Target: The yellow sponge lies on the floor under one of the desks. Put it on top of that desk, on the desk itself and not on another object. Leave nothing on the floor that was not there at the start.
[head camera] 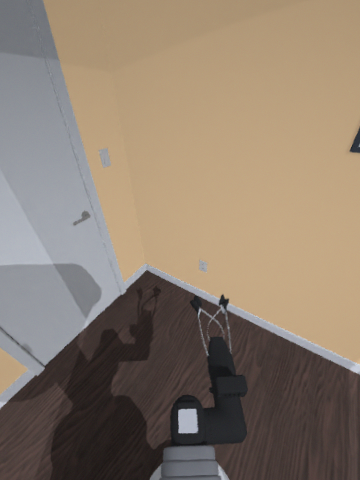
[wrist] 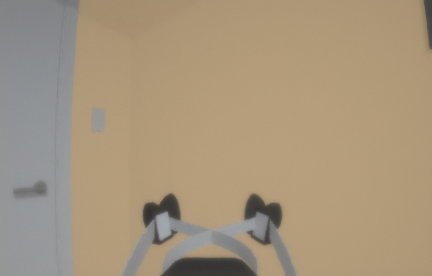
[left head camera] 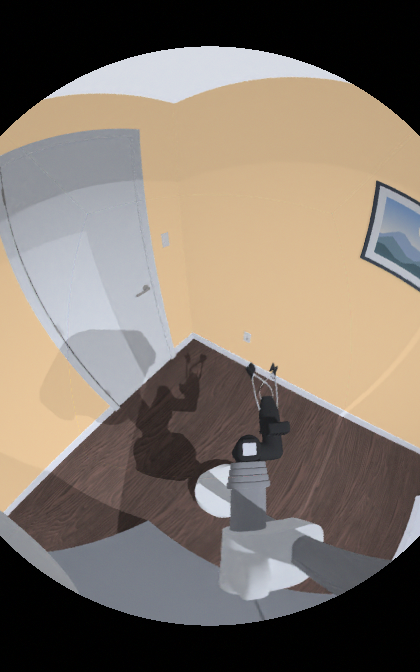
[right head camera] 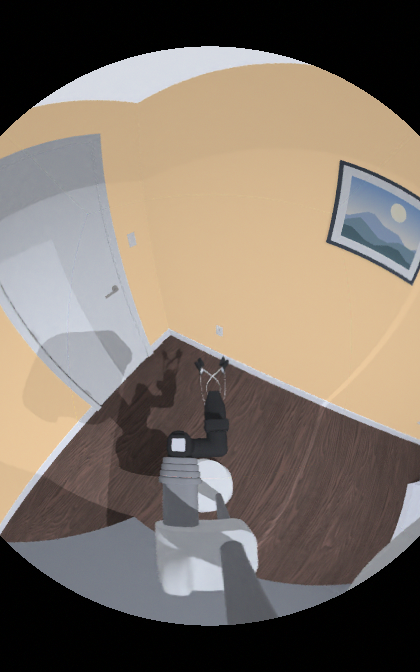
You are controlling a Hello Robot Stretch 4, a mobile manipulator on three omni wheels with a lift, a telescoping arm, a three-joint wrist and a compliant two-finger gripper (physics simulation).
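Places are measured from the robot's base along level axes (x ahead, y left, z up), in centimetres.
Where they show: gripper, between the fingertips: (head camera: 208, 296) (wrist: 212, 210).
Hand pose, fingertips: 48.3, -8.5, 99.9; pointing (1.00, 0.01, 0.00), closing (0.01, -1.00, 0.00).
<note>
After its pixels a point has its place, as x, y, z.
My gripper (head camera: 210, 302) {48.3, -8.5, 99.9} (left head camera: 262, 369) (right head camera: 212, 364) (wrist: 212, 210) {48.3, -8.5, 99.9} is open and empty, its two dark fingertips apart. It is held out in front of the robot above the dark wood floor (head camera: 290, 390) {46.5, -68.9, -2.8} (left head camera: 310, 450) (right head camera: 285, 450), facing the orange wall. The yellow sponge does not show in these views, and neither does a desk.
A grey door (head camera: 45, 200) {108.1, 73.2, 108.1} (left head camera: 95, 280) (right head camera: 65, 300) (wrist: 30, 125) {120.2, 64.9, 114.4} with a handle is at the left, beside the room corner. The orange wall (head camera: 240, 175) {113.7, -34.0, 115.8} (left head camera: 280, 250) (right head camera: 250, 250) (wrist: 280, 125) {115.8, -30.9, 113.7} stands ahead. A framed picture (left head camera: 400, 240) (right head camera: 375, 220) hangs at the right. A grey surface (left head camera: 135, 560) (right head camera: 100, 565) shows low in both side head views.
</note>
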